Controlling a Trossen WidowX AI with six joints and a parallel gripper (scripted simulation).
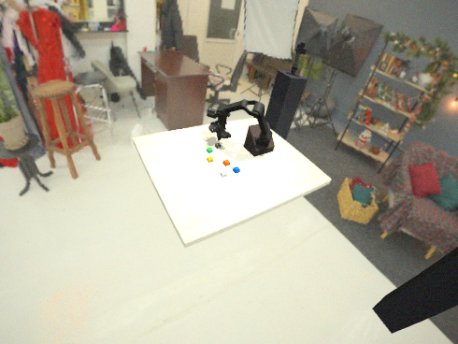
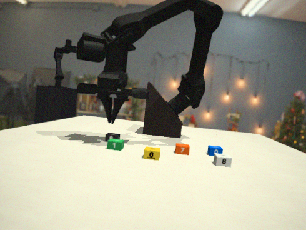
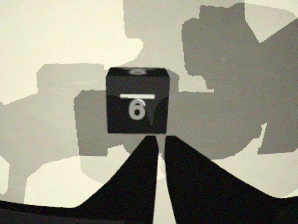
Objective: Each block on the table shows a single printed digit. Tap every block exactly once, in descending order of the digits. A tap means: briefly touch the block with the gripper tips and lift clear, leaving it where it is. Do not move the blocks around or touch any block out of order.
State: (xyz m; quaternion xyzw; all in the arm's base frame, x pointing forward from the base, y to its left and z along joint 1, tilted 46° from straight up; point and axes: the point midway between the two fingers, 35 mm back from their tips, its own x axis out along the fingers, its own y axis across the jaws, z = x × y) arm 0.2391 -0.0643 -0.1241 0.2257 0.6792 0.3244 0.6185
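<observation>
The black block is 10 mm ahead of my gripper tip, 10 mm to the left of it and 40 mm below it. Also, from my gripper tip: orange 7 block (30 mm ahead, 200 mm to the left, 40 mm below); yellow 6 block (120 mm ahead, 140 mm to the left, 40 mm below); green 1 block (80 mm ahead, 50 mm to the left, 40 mm below).
</observation>
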